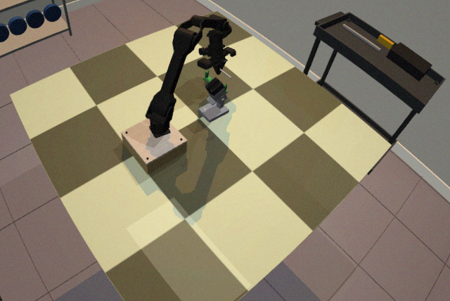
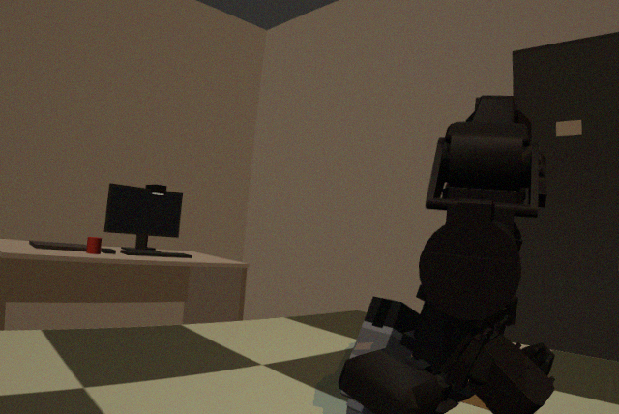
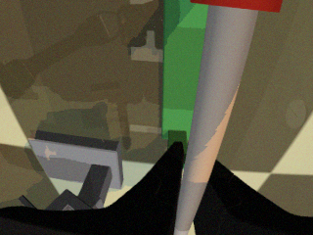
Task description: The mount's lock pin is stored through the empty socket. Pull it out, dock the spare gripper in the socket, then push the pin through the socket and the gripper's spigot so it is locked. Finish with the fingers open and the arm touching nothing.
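Now: gripper tip 5 cm above the green strip and 1 cm to the right of it. Round my gripper tip: mount block: 13 cm to the right, 8 cm behind, 2 cm below; spare gripper: 13 cm to the right, 9 cm behind, 5 cm above.
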